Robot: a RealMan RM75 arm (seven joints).
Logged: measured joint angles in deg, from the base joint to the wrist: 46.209, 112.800, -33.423, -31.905, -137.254, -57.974, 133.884; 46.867, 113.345, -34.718, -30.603, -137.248, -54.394, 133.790; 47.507, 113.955, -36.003, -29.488, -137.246, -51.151, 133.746; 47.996, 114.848, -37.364, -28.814, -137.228, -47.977, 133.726; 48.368, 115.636, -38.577, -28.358, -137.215, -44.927, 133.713; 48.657, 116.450, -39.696, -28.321, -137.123, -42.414, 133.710; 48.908, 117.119, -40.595, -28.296, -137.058, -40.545, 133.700; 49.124, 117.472, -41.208, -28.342, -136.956, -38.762, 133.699; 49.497, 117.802, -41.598, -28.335, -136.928, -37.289, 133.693; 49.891, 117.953, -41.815, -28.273, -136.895, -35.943, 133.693; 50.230, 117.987, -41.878, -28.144, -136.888, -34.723, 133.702; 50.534, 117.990, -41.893, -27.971, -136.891, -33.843, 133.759
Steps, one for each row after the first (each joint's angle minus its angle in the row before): 0.658, 0.545, -1.295, 1.302, 0.006, 3.580, -0.094; 0.640, 0.610, -1.285, 1.115, 0.002, 3.243, -0.044; 0.489, 0.893, -1.361, 0.674, 0.018, 3.174, -0.020; 0.372, 0.788, -1.213, 0.456, 0.013, 3.050, -0.013; 0.289, 0.814, -1.119, 0.037, 0.092, 2.513, -0.003; 0.251, 0.669, -0.899, 0.025, 0.065, 1.869, -0.010; 0.216, 0.353, -0.613, -0.046, 0.102, 1.783, -0.001; 0.373, 0.330, -0.390, 0.007, 0.028, 1.473, -0.006; 0.394, 0.151, -0.217, 0.062, 0.033, 1.346, 0.000; 0.339, 0.034, -0.063, 0.129, 0.007, 1.220, 0.009; 0.304, 0.003, -0.015, 0.173, -0.003, 0.880, 0.057
